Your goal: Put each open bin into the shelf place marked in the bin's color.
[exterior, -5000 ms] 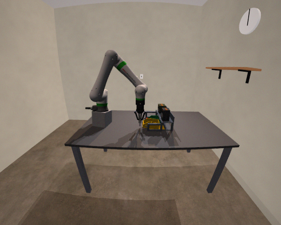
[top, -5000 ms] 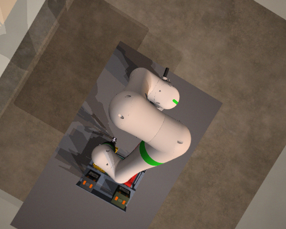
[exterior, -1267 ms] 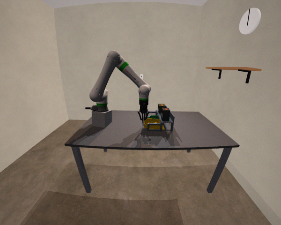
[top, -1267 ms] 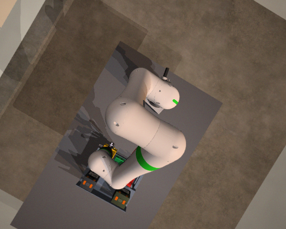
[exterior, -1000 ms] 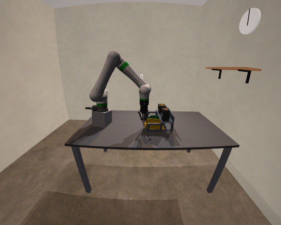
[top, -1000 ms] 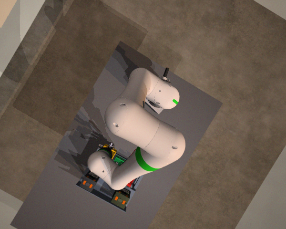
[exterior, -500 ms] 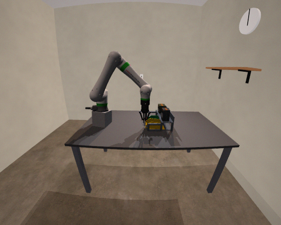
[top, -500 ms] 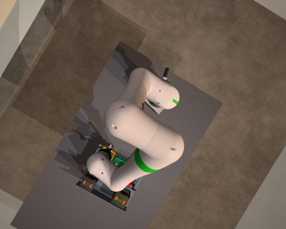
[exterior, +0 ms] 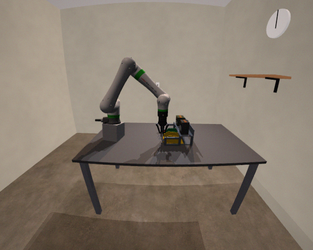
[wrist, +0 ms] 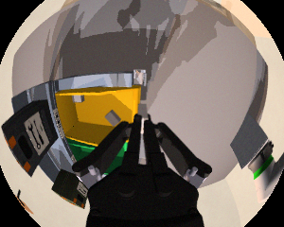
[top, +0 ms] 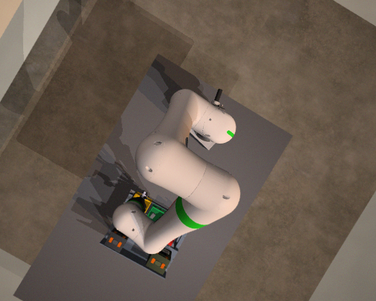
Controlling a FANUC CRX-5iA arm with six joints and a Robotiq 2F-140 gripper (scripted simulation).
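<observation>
Now: hand 9 cm short of the yellow bin, 2 cm to the left of it and 1 cm above it. Round my hand: green bin (13 cm ahead, 10 cm to the left, 2 cm below); then yellow-marked place (11 cm ahead, 5 cm below, 2 cm to the right); then red mark (20 cm to the left, 15 cm ahead, 5 cm below).
</observation>
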